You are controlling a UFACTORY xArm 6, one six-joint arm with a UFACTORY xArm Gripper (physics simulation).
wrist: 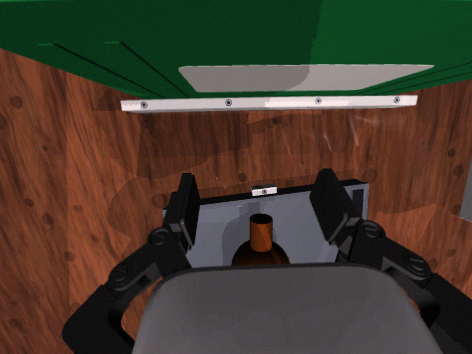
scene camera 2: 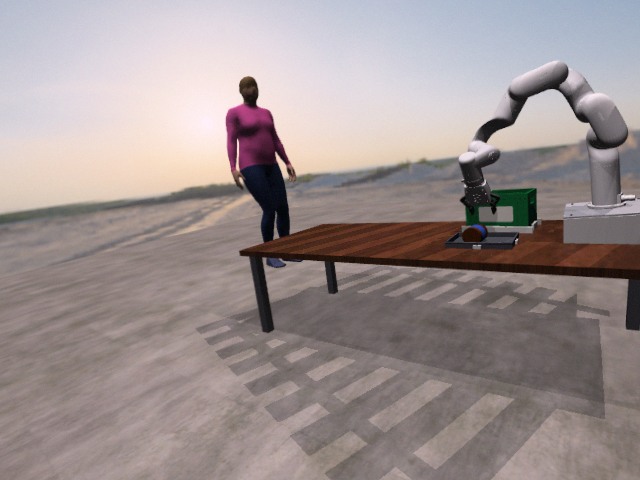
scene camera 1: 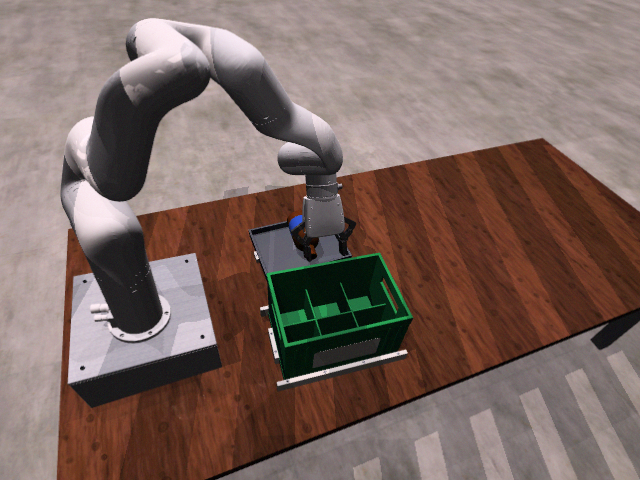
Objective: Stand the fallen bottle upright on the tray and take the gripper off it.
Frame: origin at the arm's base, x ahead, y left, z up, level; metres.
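Where they show: gripper, between the fingertips: [wrist: 255, 184] [scene camera 2: 483, 212] [scene camera 1: 325, 257]; arm's base, origin of its link: [scene camera 2: 606, 205] [scene camera 1: 140, 317].
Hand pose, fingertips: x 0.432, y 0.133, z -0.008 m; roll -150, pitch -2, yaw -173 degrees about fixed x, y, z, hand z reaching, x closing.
Things, the pixels of their top centre, and the offset from my fingertips. Level surfaces: height alone.
- brown bottle, centre of its top: [wrist: 266, 301] [scene camera 1: 305, 228] [scene camera 2: 477, 224] dz -0.025, dx -0.032, dy +0.134 m
- green crate, centre of its top: [scene camera 1: 337, 294] [scene camera 2: 500, 191] dz +0.071, dx -0.010, dy -0.167 m
- wooden table, height of its surface: dz -0.104 m
The brown bottle [scene camera 1: 305, 240] [scene camera 2: 471, 235] [wrist: 261, 236] with a blue band lies on its side on the dark grey tray [scene camera 1: 273, 248] [scene camera 2: 505, 240] [wrist: 215, 227]. Its neck points toward the green crate and its round base faces scene camera 2. My gripper [scene camera 1: 326, 253] [scene camera 2: 482, 211] [wrist: 255, 184] is open and empty. It hangs above the bottle near the neck end, clear of it. In the wrist view the neck shows midway between the two spread fingers, and the gripper housing hides the rest of the body.
The green crate [scene camera 1: 338, 338] [scene camera 2: 524, 206] [wrist: 250, 40] with several compartments stands close beside the tray. White rails [scene camera 1: 341, 369] [wrist: 272, 103] run along its foot. The arm's base plate [scene camera 1: 186, 294] is on the wooden table [scene camera 1: 465, 232]. A person [scene camera 2: 255, 139] stands behind the table's far end.
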